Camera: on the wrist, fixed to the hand. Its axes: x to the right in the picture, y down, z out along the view.
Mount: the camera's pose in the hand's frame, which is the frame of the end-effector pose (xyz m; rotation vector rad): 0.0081 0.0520 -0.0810 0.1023 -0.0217 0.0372
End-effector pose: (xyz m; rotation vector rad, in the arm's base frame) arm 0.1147 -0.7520 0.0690 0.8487 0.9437 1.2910
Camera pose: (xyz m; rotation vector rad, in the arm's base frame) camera 0.0202 -0.7392 0.0841 0.9617 0.9874 1.2713
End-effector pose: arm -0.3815 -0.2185 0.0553 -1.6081 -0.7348 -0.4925
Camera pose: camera -0.3320 -0.2996 0.0377 -1.5309 -0.7337 -0.4048
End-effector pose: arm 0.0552 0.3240 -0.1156 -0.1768 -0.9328 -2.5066
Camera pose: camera 0.0750 0.2340 -0.1446 -0.1873 -1.0541 -2.4209
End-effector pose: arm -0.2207 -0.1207 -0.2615 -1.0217 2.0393 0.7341
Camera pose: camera -0.2960 -0.1570 -0.2132 -0.9163 2.0600 0.6501
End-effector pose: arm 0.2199 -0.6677 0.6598 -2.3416 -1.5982 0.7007
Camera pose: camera 0.3051 -0.6735 0.7049 -2.3035 -1.4939 0.7989
